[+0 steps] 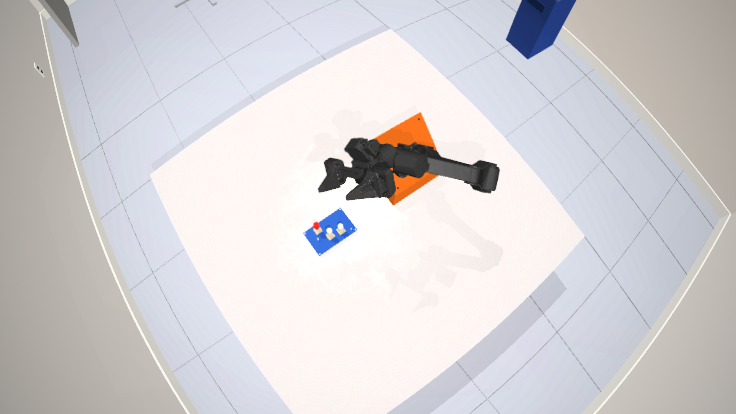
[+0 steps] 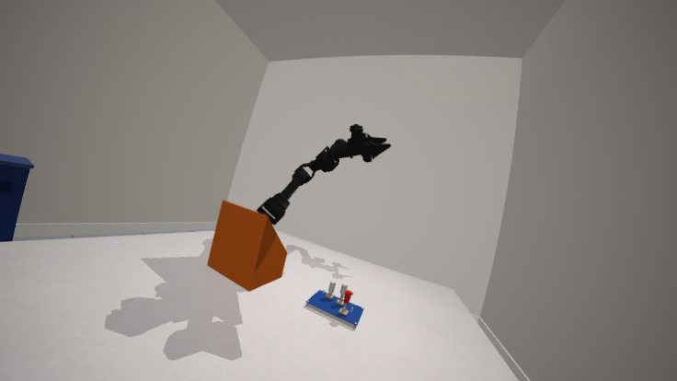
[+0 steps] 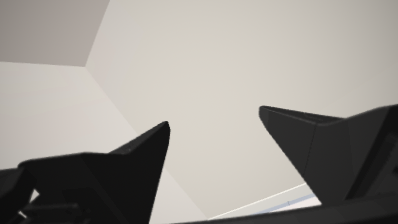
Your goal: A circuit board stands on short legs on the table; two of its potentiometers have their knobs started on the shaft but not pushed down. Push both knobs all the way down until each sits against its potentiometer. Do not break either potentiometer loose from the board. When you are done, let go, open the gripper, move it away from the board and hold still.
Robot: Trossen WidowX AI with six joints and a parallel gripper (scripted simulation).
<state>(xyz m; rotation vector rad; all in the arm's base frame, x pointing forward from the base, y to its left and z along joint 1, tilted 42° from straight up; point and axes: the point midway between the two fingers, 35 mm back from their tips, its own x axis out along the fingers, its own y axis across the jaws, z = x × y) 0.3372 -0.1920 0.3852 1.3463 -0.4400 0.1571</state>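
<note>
Now: the white knob 52 cm below my gripper tip, 8 cm to the right of it and 6 cm behind it. Round my gripper tip: red knob (51 cm below, 13 cm to the right, 1 cm ahead).
</note>
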